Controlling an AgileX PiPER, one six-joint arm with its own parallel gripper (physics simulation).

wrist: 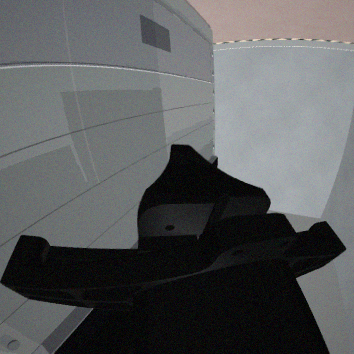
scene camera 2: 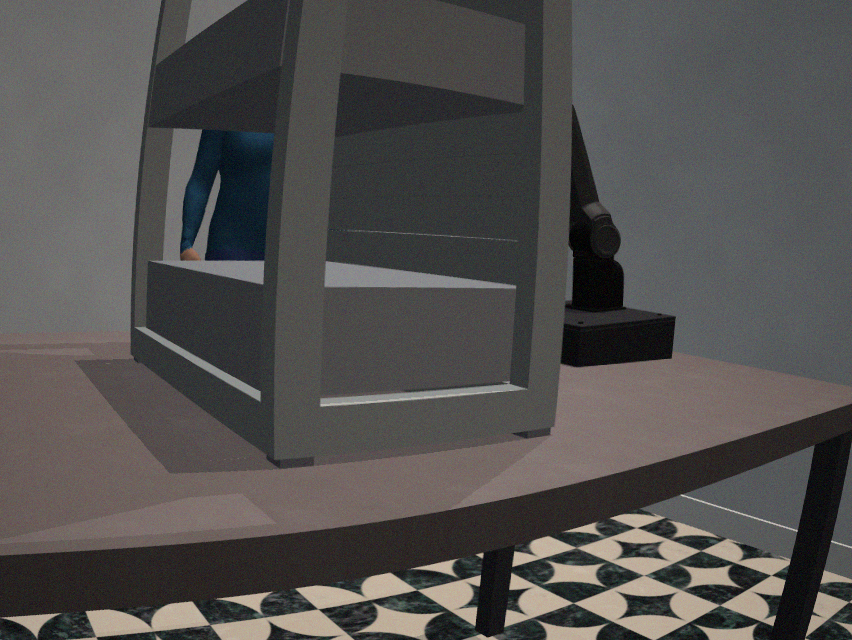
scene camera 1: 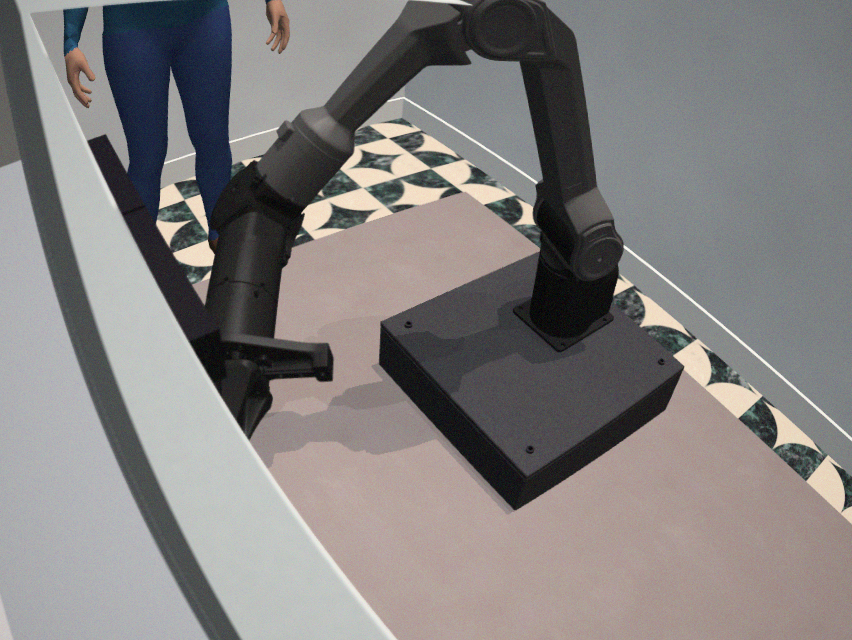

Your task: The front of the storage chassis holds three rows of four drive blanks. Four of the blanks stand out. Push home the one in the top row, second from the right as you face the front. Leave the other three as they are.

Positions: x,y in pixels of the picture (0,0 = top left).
Scene:
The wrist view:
gripper: 178,155
grey rack: 99,99
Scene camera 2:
grey rack: 461,125
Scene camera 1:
grey rack: 319,319

